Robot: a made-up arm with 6 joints.
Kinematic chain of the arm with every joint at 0, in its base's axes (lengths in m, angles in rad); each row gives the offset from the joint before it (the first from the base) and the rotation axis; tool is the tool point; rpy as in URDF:
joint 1: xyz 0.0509 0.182 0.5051 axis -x
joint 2: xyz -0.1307 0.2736 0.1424 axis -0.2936 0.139 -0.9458
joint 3: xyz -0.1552 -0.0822 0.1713 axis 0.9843 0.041 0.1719
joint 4: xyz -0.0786 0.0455 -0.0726 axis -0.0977 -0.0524 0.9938
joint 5: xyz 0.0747 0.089 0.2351 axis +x
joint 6: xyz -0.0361 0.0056 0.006 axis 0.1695 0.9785 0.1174
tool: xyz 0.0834 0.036 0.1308 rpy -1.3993 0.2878 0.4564
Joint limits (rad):
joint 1: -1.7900..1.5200
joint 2: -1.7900..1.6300
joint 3: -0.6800..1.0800
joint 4: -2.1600..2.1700
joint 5: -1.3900..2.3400
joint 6: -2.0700..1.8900
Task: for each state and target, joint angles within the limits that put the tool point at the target. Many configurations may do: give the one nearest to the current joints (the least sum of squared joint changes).
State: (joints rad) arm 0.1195 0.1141 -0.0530 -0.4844 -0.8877 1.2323
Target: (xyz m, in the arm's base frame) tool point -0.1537 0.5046 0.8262
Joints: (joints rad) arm 0.3172 0.3173 -0.0813 -0.7311 -1.0593 1.5411
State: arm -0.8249 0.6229 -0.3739 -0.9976 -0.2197 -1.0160
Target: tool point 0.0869 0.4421 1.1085
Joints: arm -0.5019 0.9214 -0.5861 -0.8799 -0.2930 -1.0651
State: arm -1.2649 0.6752 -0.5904 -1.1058 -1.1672 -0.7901
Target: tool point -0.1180 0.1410 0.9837
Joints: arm -0.8133 -0.1754 -0.6800 -1.4566 -1.3900 -1.3764
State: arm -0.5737 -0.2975 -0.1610 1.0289 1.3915 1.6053
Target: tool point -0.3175 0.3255 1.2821
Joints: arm -0.6666 0.3488 0.0822 1.0764 1.5189 1.7401
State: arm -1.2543 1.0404 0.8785 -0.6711 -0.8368 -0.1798
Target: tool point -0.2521 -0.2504 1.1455
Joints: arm -1.0212 0.7031 1.0800 -0.0599 -0.5917 -0.5774
